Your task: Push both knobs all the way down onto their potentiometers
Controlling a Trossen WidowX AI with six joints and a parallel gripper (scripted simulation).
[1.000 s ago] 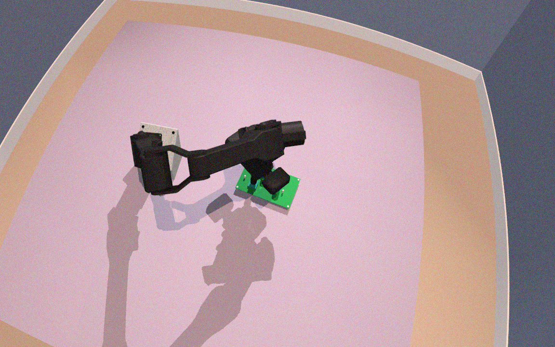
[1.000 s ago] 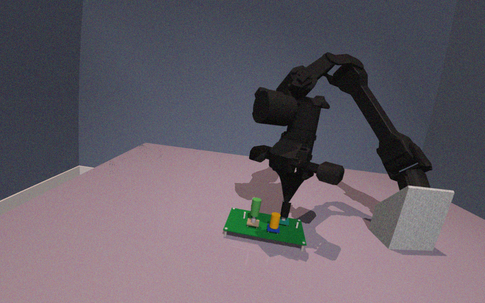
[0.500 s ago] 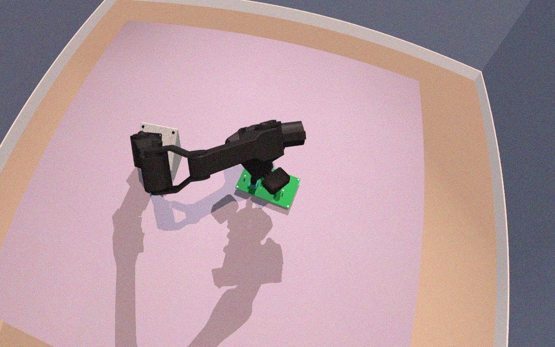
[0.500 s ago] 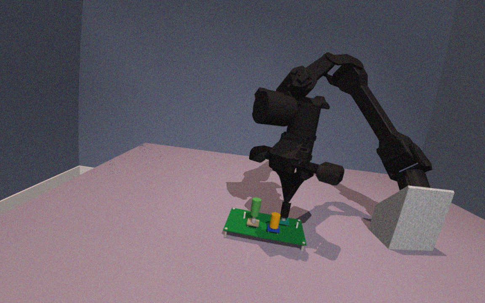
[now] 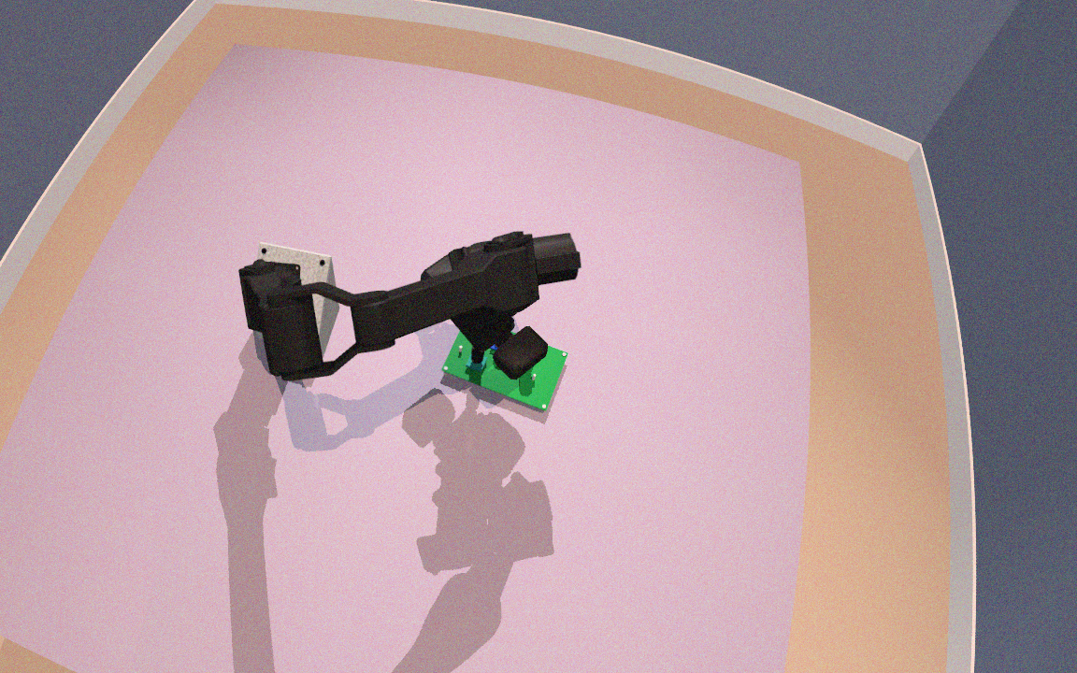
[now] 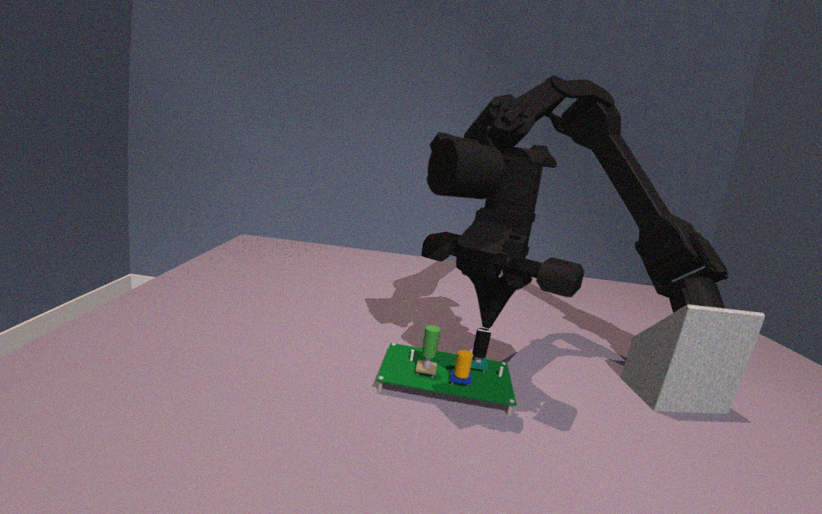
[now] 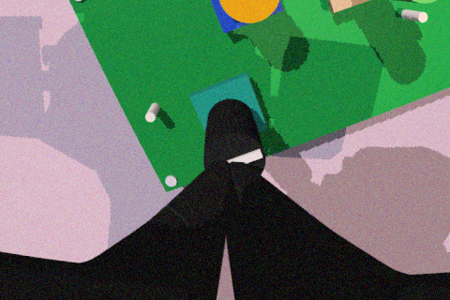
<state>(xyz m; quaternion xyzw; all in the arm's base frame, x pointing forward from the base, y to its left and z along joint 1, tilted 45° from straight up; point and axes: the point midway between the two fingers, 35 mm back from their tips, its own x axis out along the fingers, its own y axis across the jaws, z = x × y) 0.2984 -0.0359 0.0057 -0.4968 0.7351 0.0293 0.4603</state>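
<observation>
Now: gripper tip 20 mm above the black knob. Also, from my gripper tip: green knob 70 mm ahead, 20 mm to the left, 20 mm below.
</observation>
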